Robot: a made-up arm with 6 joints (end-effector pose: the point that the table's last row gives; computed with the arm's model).
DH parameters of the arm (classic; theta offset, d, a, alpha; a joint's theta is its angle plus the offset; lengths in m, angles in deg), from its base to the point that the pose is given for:
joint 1: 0 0.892 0.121 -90
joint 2: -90 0 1.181 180
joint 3: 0 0 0.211 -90
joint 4: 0 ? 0 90
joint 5: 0 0 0 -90
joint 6: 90 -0.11 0 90
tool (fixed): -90 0 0 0
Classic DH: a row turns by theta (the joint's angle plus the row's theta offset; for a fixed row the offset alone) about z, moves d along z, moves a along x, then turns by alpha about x.
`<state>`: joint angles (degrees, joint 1 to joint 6).
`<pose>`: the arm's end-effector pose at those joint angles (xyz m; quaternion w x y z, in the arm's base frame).
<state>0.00 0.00 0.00 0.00 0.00 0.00</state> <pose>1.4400 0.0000 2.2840 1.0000 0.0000 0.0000 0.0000</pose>
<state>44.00 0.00 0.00 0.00 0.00 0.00</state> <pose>1.0358 1.0003 2.2840 0.9272 0.0000 0.0000 0.3746</pose>
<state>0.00 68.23 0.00 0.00 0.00 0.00</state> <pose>1.9029 0.0000 0.1833 0.8279 0.0000 0.5609 0.0000</pose>
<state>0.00 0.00 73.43 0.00 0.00 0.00</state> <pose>0.2949 0.0000 3.3974 0.8016 0.0000 -0.5978 0.0000</pose>
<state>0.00 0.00 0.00 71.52 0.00 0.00</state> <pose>1.4400 0.0000 2.2840 0.8115 -0.5844 0.0000 0.0000</pose>
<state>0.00 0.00 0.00 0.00 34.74 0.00</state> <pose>1.4204 0.0000 2.3467 0.9544 0.0000 -0.2985 0.0000</pose>
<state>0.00 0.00 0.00 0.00 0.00 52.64</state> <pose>1.4400 0.0000 2.2840 0.8963 -0.4434 0.0000 0.0000</pose>
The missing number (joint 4, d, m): -1.209
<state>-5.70 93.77 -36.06 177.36 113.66 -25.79</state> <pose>0.6354 -0.0588 -0.1509 0.0539 -0.5268 -0.1669 -0.8317</pose>
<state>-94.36 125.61 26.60 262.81 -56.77 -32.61</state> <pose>0.0072 -1.1059 -1.0841 0.3664 -0.8825 0.1509 0.2533</pose>
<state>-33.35 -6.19 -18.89 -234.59 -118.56 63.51</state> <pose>0.9428 -0.7147 2.0723 0.2259 0.3227 -0.8570 0.3322</pose>
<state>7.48 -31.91 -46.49 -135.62 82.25 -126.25</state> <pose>0.7185 0.0175 1.7153 0.3973 -0.6030 0.6749 0.1517</pose>
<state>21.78 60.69 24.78 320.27 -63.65 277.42</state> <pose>2.0650 0.8929 0.8419 0.3123 0.5248 0.7052 -0.3602</pose>
